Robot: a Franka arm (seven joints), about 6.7 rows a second.
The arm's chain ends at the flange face. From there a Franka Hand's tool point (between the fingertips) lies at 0.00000 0.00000 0.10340 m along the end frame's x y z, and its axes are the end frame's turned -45 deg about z.
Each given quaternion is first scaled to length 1.
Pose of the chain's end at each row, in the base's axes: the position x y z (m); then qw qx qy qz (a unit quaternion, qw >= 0):
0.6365 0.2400 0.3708 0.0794 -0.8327 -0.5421 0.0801
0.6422 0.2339 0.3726 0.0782 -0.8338 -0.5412 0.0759
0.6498 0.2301 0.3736 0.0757 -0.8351 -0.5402 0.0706
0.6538 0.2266 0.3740 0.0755 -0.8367 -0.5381 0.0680
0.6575 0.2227 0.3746 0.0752 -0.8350 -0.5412 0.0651
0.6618 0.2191 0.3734 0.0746 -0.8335 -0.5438 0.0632
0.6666 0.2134 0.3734 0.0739 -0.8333 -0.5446 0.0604
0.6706 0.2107 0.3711 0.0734 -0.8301 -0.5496 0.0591
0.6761 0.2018 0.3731 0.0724 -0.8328 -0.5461 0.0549
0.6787 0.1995 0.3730 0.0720 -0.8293 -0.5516 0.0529
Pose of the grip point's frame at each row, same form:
0.6138 0.2447 0.2700 0.1040 -0.5619 -0.8195 0.0436
0.6204 0.2389 0.2717 0.1013 -0.5632 -0.8191 0.0402
0.6291 0.2353 0.2724 0.0970 -0.5648 -0.8187 0.0363
0.6336 0.2321 0.2727 0.0958 -0.5671 -0.8174 0.0339
0.6378 0.2284 0.2732 0.0944 -0.5643 -0.8195 0.0314
0.6425 0.2249 0.2720 0.0931 -0.5620 -0.8214 0.0298
0.6479 0.2193 0.2719 0.0914 -0.5614 -0.8220 0.0275
0.6521 0.2166 0.2695 0.0904 -0.5566 -0.8254 0.0265
0.6585 0.2081 0.2714 0.0879 -0.5604 -0.8232 0.0230
0.6614 0.2058 0.2713 0.0868 -0.5551 -0.8270 0.0213

